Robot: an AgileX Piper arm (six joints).
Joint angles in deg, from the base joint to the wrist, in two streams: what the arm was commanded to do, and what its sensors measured. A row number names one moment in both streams.
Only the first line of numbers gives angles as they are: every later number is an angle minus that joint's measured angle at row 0.
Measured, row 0:
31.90, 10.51, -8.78, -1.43, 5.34, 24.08
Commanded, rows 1 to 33:
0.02, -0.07, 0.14, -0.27, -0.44, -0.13
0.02, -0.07, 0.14, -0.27, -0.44, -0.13
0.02, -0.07, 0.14, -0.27, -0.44, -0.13
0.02, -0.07, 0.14, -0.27, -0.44, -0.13
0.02, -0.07, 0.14, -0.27, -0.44, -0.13
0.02, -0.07, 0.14, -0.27, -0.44, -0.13
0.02, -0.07, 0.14, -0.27, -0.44, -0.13
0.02, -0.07, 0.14, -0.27, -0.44, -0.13
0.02, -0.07, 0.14, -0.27, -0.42, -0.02
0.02, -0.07, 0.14, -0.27, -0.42, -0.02
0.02, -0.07, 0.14, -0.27, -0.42, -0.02
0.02, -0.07, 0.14, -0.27, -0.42, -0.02
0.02, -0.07, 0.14, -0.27, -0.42, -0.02
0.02, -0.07, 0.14, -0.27, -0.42, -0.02
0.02, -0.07, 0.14, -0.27, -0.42, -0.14
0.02, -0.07, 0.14, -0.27, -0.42, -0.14
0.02, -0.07, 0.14, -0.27, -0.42, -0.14
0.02, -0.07, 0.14, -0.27, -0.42, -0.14
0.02, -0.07, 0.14, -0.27, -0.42, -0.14
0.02, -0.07, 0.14, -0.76, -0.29, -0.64
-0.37, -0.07, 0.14, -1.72, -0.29, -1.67
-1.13, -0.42, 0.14, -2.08, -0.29, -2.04
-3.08, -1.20, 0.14, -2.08, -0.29, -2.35
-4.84, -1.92, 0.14, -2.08, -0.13, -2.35
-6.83, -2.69, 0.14, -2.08, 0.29, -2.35
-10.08, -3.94, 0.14, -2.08, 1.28, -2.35
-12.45, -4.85, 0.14, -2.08, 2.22, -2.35
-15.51, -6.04, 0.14, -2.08, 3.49, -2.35
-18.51, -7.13, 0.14, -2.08, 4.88, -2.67
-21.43, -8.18, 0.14, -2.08, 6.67, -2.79
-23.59, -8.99, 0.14, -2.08, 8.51, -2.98
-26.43, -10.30, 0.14, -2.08, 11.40, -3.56
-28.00, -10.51, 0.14, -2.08, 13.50, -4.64
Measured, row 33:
-20.24, -7.63, 0.00, -1.48, 5.71, -2.41
